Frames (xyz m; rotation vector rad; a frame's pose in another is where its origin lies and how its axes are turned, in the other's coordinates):
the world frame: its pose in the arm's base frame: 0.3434 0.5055 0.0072 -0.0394 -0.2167 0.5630
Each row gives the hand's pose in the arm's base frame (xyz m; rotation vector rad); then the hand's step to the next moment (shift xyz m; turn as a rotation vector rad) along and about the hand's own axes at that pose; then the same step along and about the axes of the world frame.
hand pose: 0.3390 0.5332 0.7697 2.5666 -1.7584 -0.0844
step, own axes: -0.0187 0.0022 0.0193 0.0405 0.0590 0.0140
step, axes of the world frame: -0.0029 0.0212 -0.0164 -0.0677 -0.0271 -0.0015
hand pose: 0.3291 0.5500 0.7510 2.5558 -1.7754 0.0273
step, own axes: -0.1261 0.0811 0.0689 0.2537 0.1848 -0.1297
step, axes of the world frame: -0.0661 0.1440 -0.0461 -0.2011 -0.2209 0.1616
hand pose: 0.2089 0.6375 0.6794 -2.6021 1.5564 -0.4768
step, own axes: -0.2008 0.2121 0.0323 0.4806 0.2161 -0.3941
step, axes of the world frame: -0.1994 0.2056 -0.0658 -0.2492 -0.4042 0.4556
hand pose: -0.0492 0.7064 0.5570 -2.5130 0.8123 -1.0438
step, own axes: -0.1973 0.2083 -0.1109 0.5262 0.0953 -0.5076
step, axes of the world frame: -0.2787 0.1117 -0.0667 -0.1926 -0.3625 0.6125
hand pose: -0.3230 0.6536 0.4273 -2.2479 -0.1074 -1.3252
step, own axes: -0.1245 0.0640 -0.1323 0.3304 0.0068 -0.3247
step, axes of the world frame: -0.1877 0.0061 -0.0427 -0.1116 -0.1822 0.4111
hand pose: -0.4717 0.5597 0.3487 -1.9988 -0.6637 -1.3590
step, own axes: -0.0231 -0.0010 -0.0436 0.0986 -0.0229 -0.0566
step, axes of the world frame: -0.0487 -0.0079 -0.0009 -0.0034 -0.0186 0.1144
